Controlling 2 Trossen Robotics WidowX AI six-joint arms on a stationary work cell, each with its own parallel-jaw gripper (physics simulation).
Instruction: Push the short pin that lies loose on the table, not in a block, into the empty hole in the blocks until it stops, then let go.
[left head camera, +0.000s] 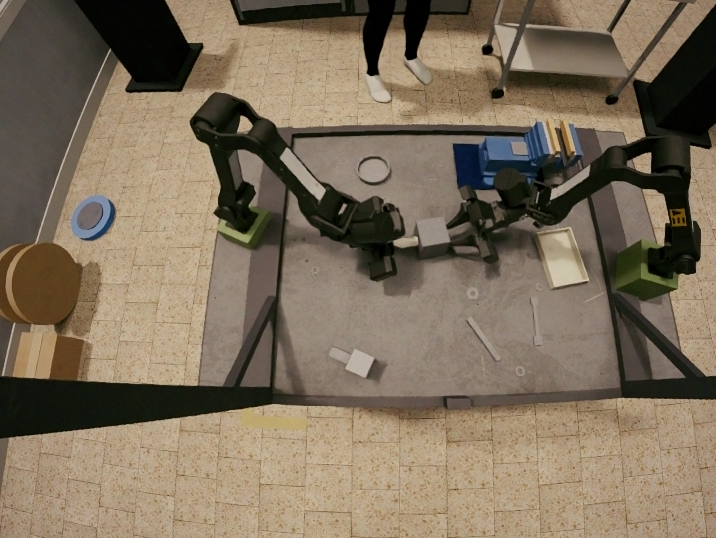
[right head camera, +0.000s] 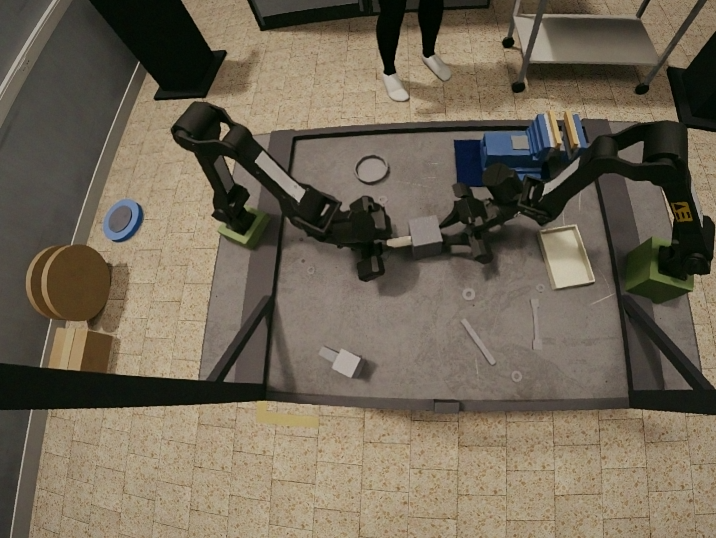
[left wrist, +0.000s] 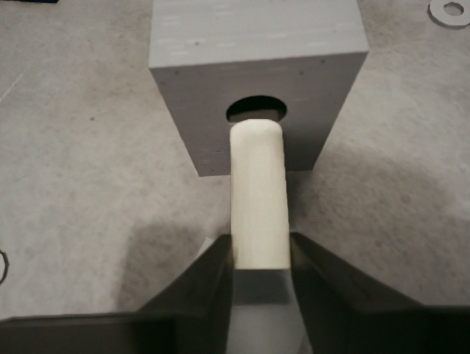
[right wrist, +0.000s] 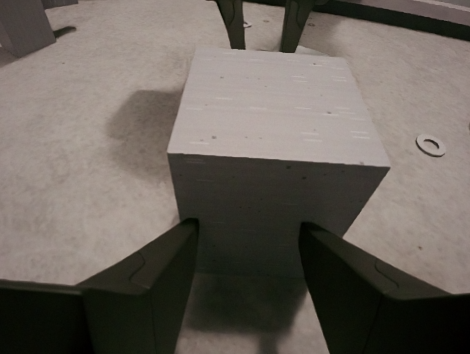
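Pixels of known places: left gripper, fingertip midpoint: (left head camera: 398, 244) (right head camera: 391, 244) (left wrist: 259, 244); right gripper, fingertip midpoint: (left head camera: 445, 237) (right head camera: 439, 236) (right wrist: 249, 230); left arm's base, link origin: (left head camera: 241, 220) (right head camera: 241, 221); right arm's base, link origin: (left head camera: 660, 263) (right head camera: 672, 263).
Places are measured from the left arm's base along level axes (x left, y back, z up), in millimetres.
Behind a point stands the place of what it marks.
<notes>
The short cream pin (left head camera: 406, 241) @(z 0, x 105, y -403 mm) (right head camera: 398, 241) @(z 0, x 103, y -402 mm) (left wrist: 260, 200) @(z 0, x 103, y -397 mm) is held off the table in my left gripper (left head camera: 395, 242) @(z -14, x 96, y -386 mm) (right head camera: 385, 243) @(z -14, x 96, y -386 mm) (left wrist: 259, 244) @(z -14, x 96, y -386 mm) (right wrist: 263, 49) @(z -14, x 96, y -386 mm), which is shut on its near end. Its far end is at the lower edge of the dark round hole (left wrist: 256, 106) @(z -3, x 125, y -433 mm) in the grey block (left head camera: 432, 234) @(z 32, x 131, y -454 mm) (right head camera: 425, 234) @(z 33, x 130, y -458 mm) (left wrist: 260, 32) @(z 33, x 126, y -435 mm) (right wrist: 275, 110) @(z 33, x 145, y -462 mm). Whether the tip is inside cannot be told. My right gripper (left head camera: 451, 237) @(z -5, x 154, y -485 mm) (right head camera: 442, 236) @(z -5, x 154, y -485 mm) (right wrist: 249, 230) @(z -5, x 154, y -485 mm) is partly open and empty, its fingertips at or close to the block's opposite face; contact is unclear.
A smaller grey block (left head camera: 360, 363) @(z 23, x -197, y -420 mm) (right head camera: 347, 363) @(z 23, x -197, y -421 mm) with a grey peg lies at the front left. A light grey flat piece (left wrist: 265, 325) @(z -39, x 79, y -361 mm) lies beneath the left fingers. A cream tray (left head camera: 561, 258) @(z -55, x 245, y -787 mm), blue machine (left head camera: 503, 156) @(z 28, x 415, y -550 mm), ring (left head camera: 358, 173) @(z -39, x 257, y -208 mm), washer (left head camera: 472, 298) @(z -55, x 53, y -601 mm) and bar (left head camera: 483, 339) @(z -46, x -32, y -657 mm) are around.
</notes>
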